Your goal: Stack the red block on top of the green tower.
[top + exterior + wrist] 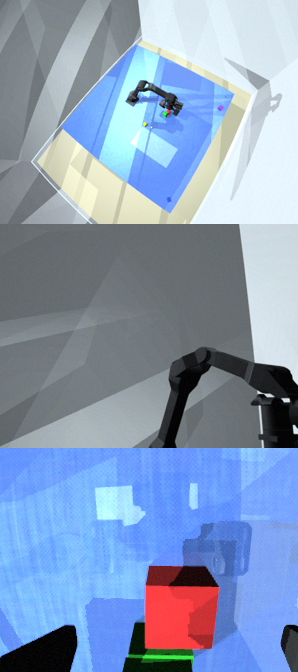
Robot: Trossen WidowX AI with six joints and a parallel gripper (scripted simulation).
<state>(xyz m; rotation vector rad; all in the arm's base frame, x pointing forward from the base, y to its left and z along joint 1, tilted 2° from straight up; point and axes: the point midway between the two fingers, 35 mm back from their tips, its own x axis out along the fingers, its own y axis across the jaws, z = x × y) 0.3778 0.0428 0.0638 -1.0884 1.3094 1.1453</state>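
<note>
Right now the red block is 30 mm below my gripper tip. Round my gripper tip: small white block: 70 mm behind, 210 mm to the right, 40 mm below; purple block: 440 mm ahead, 280 mm to the left, 30 mm below; yellow block: 140 mm behind, 210 mm to the right, 40 mm below.
</note>
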